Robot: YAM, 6 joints.
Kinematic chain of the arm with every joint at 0, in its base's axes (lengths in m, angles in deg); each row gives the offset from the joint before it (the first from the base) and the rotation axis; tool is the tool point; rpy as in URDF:
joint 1: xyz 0 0 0.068 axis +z
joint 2: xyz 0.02 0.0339 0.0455 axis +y
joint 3: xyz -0.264 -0.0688 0 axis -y
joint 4: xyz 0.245 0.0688 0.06 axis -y
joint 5: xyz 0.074 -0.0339 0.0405 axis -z
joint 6: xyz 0.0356 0 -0.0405 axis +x
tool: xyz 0 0 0 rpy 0 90 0
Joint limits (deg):
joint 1: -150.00..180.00
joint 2: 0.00..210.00
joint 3: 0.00..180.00
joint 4: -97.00..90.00
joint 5: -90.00..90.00
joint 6: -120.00..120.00
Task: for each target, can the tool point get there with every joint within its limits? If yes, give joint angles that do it. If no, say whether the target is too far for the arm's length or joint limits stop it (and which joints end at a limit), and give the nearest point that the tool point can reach.
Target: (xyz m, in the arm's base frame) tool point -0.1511 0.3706 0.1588
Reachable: yes | joints 108.18 113.70 73.35 -19.98 -51.58 59.14
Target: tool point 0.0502 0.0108 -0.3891
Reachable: no: joint limits stop it (at a limit: joint 2) | nearest point 0.0768 0.0165 -0.3379 | short by 0.058 m
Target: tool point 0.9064 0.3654 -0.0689
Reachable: no: too far | nearest point 0.5887 0.2373 -0.0036 | short by 0.349 m
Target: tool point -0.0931 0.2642 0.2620
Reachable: yes | joints 113.95 73.73 48.39 -6.91 38.54 -23.25
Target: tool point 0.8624 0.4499 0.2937
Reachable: no: too far | nearest point 0.5629 0.2937 0.2298 | short by 0.344 m
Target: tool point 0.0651 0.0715 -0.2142
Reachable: yes | joints 59.37 186.59 44.87 33.52 33.35 -84.17
